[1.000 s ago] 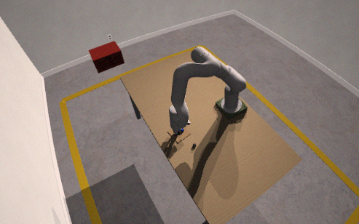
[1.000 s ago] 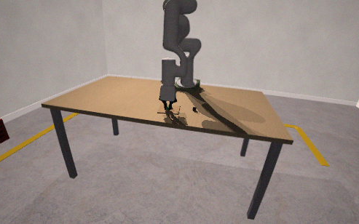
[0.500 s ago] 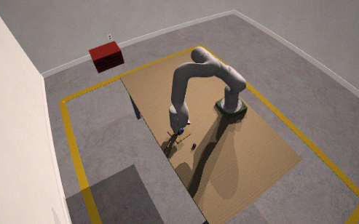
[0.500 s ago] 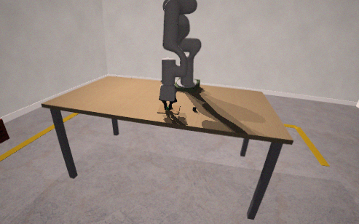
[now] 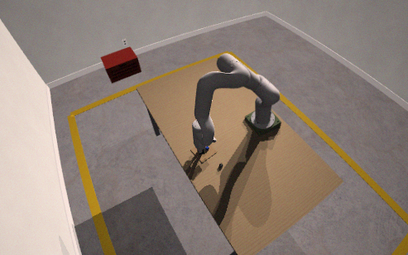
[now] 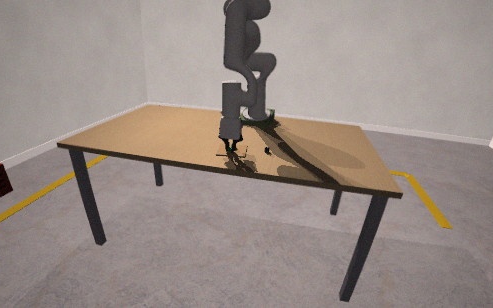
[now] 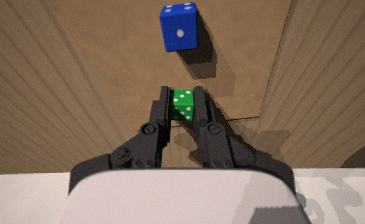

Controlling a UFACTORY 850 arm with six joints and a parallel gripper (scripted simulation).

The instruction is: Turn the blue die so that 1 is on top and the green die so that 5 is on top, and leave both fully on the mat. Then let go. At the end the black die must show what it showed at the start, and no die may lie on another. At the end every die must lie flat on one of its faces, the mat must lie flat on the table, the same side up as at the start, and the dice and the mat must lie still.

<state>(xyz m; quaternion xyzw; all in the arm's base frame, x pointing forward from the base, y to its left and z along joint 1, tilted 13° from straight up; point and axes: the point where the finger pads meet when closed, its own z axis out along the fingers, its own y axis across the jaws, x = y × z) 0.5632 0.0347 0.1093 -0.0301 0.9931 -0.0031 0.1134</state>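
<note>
Now: hand 10 mm above the green die. Also, from my hand: mat: 30 mm behind, 30 mm below; then black die: 90 mm behind, 160 mm to the left, 20 mm below; then blue die: 60 mm behind, 10 mm below.
</note>
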